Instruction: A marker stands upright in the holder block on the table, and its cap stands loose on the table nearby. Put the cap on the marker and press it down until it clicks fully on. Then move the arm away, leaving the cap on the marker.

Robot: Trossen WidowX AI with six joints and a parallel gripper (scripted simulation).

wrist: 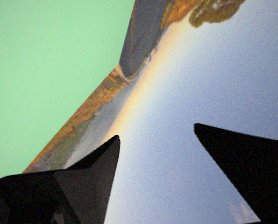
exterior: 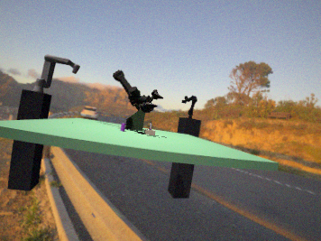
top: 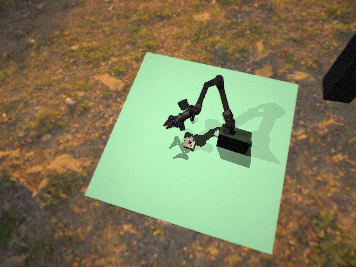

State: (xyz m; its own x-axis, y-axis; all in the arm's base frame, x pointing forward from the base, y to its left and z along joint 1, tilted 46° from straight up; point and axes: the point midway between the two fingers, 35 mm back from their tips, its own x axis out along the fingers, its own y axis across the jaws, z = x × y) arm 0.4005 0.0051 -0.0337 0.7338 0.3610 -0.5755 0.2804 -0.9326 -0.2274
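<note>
Right now the cap is 210 mm below my gripper tip, 200 mm to the right of it and 150 mm behind it. The rest, counted from my gripper tip: holder block (220 mm below, 170 mm behind).
</note>
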